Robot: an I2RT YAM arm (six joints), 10 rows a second.
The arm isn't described. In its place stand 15 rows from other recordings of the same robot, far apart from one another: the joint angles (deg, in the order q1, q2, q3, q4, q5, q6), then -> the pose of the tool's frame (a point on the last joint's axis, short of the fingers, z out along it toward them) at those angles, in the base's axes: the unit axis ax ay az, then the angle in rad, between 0 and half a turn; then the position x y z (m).
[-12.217 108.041 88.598 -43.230 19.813 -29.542] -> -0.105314 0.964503 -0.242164 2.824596 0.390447 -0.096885 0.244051
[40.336 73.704 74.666 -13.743 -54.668 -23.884] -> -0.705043 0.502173 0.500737 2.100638 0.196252 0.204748 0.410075
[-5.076 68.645 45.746 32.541 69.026 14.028] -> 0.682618 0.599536 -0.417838 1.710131 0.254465 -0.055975 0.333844
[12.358 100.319 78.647 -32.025 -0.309 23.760] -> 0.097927 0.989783 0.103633 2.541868 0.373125 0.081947 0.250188
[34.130 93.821 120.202 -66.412 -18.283 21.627] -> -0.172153 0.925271 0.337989 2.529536 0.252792 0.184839 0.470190
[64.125 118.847 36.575 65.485 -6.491 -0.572] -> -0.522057 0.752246 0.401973 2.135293 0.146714 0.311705 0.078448
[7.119 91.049 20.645 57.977 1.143 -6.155] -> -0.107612 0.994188 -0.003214 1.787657 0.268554 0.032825 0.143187
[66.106 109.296 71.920 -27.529 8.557 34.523] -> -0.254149 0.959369 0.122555 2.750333 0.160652 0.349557 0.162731
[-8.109 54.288 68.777 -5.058 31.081 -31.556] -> 0.094955 0.841174 -0.532362 1.771805 0.186667 -0.045160 0.464369
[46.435 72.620 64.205 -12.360 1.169 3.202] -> -0.348397 0.897614 0.270015 2.050093 0.203661 0.213073 0.350076
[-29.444 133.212 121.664 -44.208 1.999 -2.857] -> 0.233942 0.966894 -0.101913 2.577945 0.447412 -0.253982 0.225068
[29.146 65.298 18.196 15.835 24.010 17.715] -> 0.019328 0.999409 0.028423 2.066112 0.191728 0.090331 0.159421
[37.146 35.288 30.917 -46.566 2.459 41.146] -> 0.041622 0.978298 0.202979 2.590674 0.098498 0.072702 0.222090
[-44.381 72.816 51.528 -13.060 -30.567 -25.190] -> 0.024157 0.996838 -0.075695 2.087911 0.211689 -0.181832 0.273627
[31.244 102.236 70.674 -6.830 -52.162 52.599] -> -0.038252 0.830363 0.555908 3.088659 0.319906 0.226963 0.234872
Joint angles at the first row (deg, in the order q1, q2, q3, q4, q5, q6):
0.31, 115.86, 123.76, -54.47, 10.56, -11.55
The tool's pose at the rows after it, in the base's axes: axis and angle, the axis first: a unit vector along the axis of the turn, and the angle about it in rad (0 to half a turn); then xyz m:
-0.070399 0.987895 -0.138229 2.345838 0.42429 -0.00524 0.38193
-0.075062 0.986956 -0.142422 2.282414 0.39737 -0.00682 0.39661
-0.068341 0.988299 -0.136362 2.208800 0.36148 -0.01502 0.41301
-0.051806 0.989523 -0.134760 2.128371 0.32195 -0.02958 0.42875
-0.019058 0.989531 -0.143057 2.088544 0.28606 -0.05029 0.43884
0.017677 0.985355 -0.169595 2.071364 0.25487 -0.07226 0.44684
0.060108 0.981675 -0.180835 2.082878 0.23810 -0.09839 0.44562
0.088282 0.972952 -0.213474 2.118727 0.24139 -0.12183 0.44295
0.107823 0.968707 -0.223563 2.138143 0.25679 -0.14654 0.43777
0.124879 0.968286 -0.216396 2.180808 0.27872 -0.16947 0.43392
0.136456 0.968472 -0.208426 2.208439 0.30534 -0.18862 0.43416
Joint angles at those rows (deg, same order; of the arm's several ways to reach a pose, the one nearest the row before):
0.18, 110.00, 118.21, -50.96, 10.61, -12.62
-0.09, 102.84, 111.04, -47.19, 10.04, -13.59
-1.60, 94.34, 103.61, -44.12, 7.90, -13.65
-4.68, 85.73, 97.09, -41.59, 5.16, -13.64
-9.64, 79.08, 92.97, -41.59, 2.73, -13.50
-15.67, 74.29, 90.80, -42.45, 1.19, -14.36
-22.70, 72.84, 89.64, -43.00, -1.82, -14.57
-26.88, 75.24, 90.84, -42.44, -0.78, -16.03
-29.85, 79.92, 93.24, -40.75, -1.18, -16.43
-31.45, 86.75, 99.24, -42.45, -1.34, -15.97
-31.82, 94.63, 108.03, -45.15, -1.12, -15.15

